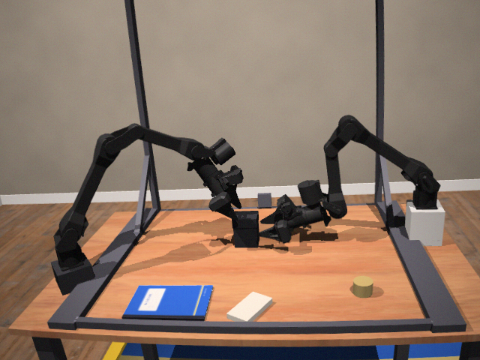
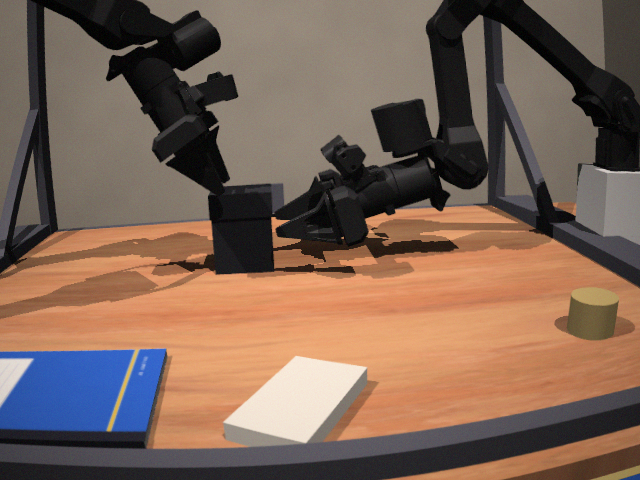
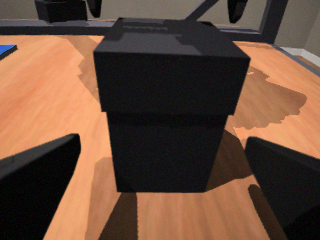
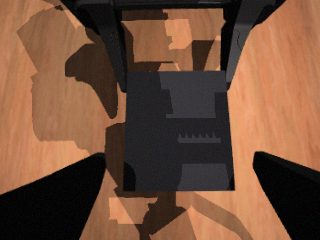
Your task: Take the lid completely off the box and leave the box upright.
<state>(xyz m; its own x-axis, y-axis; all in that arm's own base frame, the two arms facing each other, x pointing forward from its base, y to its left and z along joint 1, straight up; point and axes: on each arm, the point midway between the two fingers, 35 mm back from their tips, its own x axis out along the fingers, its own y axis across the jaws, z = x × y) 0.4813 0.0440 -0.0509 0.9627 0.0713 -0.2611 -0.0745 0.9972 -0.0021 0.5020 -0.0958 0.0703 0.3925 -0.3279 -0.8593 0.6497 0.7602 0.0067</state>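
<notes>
The black lid lies 2 cm behind my left hand, 7 cm to the right of it and 2 cm above it.
The black lid lies 5 cm below my right hand, 4 cm to the left of it and 1 cm ahead of it.
</notes>
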